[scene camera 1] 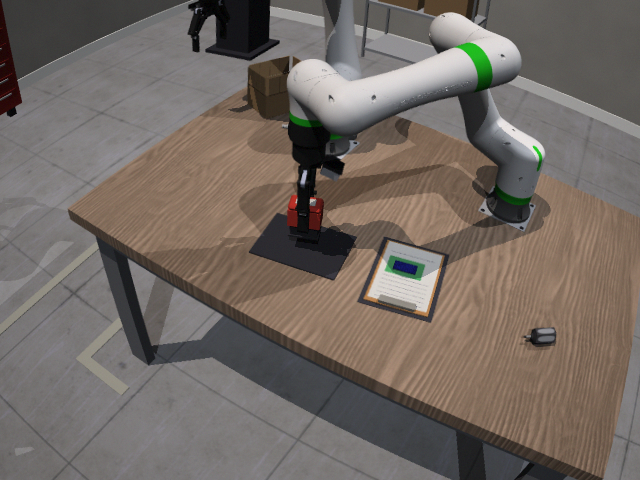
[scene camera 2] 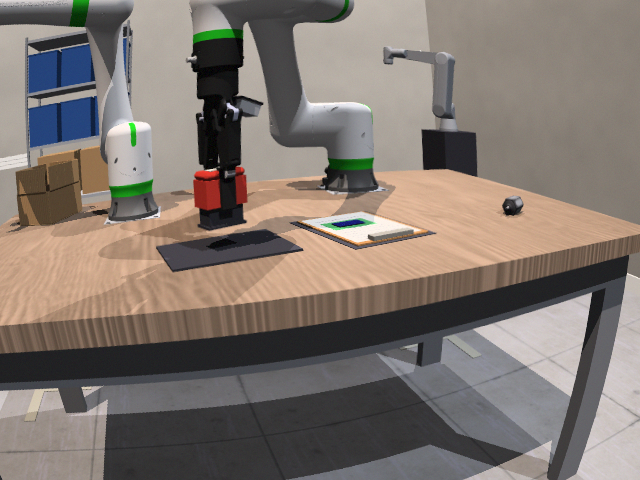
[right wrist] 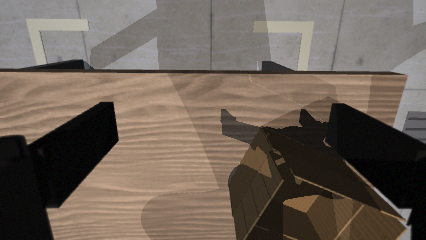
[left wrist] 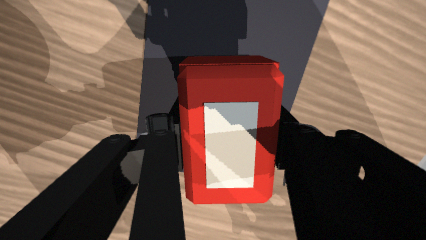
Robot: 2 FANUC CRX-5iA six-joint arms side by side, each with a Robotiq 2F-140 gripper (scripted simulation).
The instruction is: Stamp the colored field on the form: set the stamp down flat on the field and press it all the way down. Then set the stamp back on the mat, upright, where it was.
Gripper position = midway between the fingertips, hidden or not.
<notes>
In view: my left gripper (scene camera 2: pixel 220 206), my right gripper (right wrist: pixel 222 122), a dark mat (scene camera 1: pixel 324 257) and a cardboard box (scene camera 1: pixel 276 103).
The dark mat shows as well in scene camera 2 (scene camera 2: pixel 212 251) and in the left wrist view (left wrist: pixel 288 39). The cardboard box shows as well in the right wrist view (right wrist: pixel 279 181). My left gripper shows as well in scene camera 1 (scene camera 1: pixel 305 222) and in the left wrist view (left wrist: pixel 223 108). The right wrist view misses the dark mat: it is out of frame. The left wrist view misses the cardboard box: it is out of frame.
</notes>
